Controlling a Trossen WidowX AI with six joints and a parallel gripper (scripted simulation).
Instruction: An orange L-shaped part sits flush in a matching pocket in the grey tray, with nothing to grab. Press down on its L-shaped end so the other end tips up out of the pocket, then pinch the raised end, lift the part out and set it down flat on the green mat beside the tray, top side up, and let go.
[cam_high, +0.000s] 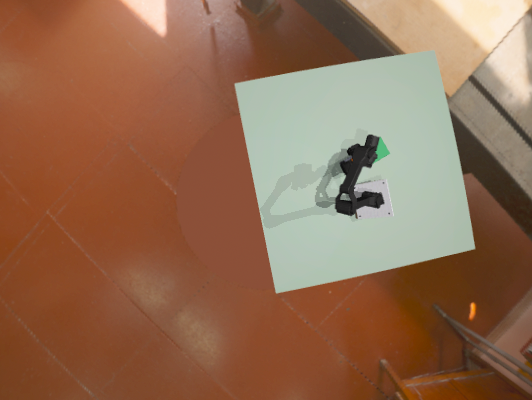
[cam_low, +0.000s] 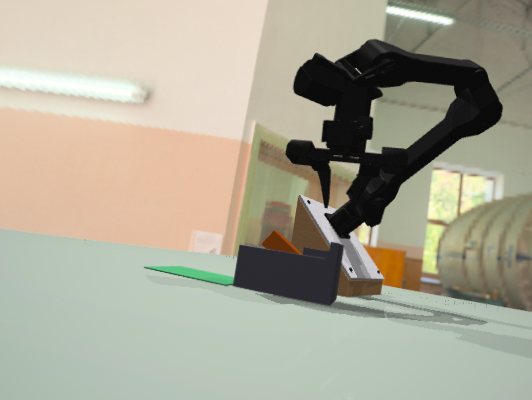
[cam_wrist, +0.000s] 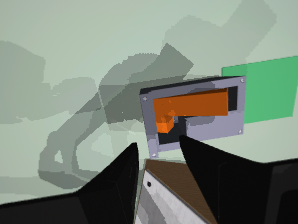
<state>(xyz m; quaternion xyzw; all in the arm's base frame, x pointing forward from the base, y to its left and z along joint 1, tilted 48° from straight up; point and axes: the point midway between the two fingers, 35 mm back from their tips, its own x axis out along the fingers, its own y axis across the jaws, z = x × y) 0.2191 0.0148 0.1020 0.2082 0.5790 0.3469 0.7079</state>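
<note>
The orange part lies 40 mm to the right of my gripper tip and 100 mm below it. Round my gripper tip: green mat 50 mm ahead, 210 mm to the right, 160 mm below.
</note>
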